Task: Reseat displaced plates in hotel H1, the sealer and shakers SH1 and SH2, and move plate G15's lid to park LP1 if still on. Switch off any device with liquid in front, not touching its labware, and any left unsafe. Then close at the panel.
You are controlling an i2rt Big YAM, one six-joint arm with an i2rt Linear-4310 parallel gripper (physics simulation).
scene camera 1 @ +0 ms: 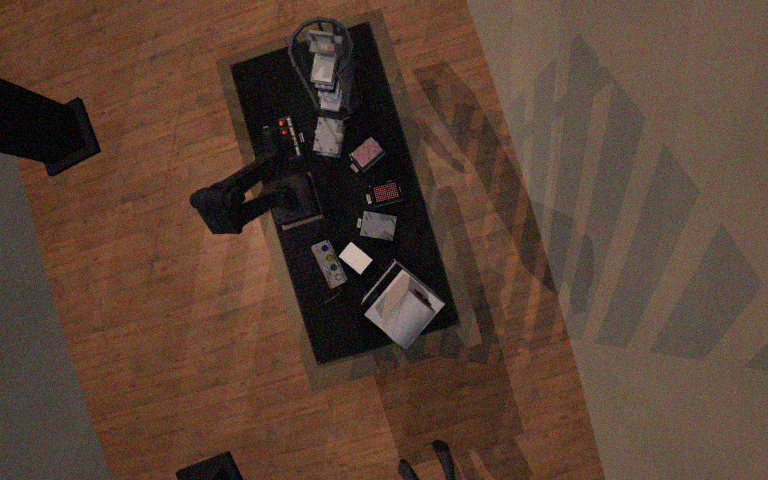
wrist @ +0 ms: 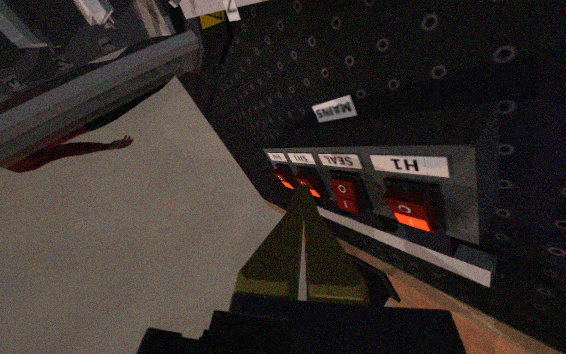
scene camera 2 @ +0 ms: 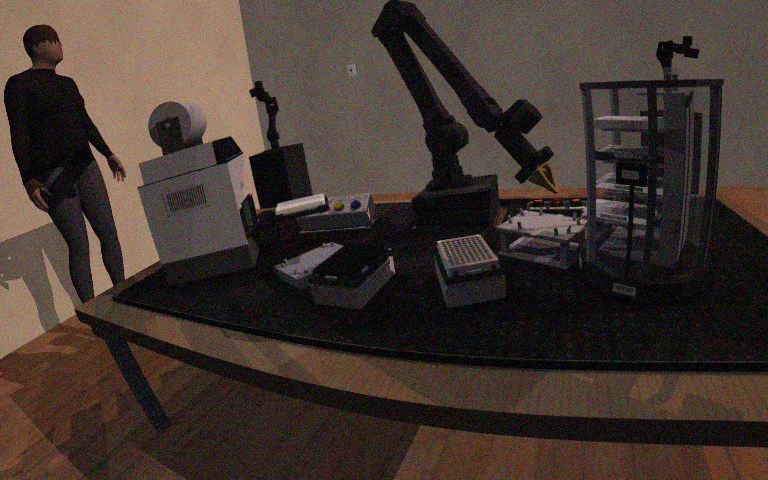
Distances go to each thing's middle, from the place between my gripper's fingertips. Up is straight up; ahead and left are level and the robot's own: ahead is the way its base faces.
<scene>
Now: hand 80 mm above the MAINS label (wrist: 342,107), 30 mm short of it and 20 mm to the right of it. Round my hand: park LP1 (scene camera 2: 296,271) (540 mm to the right, 200 mm ahead, 60 mm below); plate hotel H1 (scene camera 2: 652,147) (280 mm ahead, 130 mm to the left, 100 mm above).
</scene>
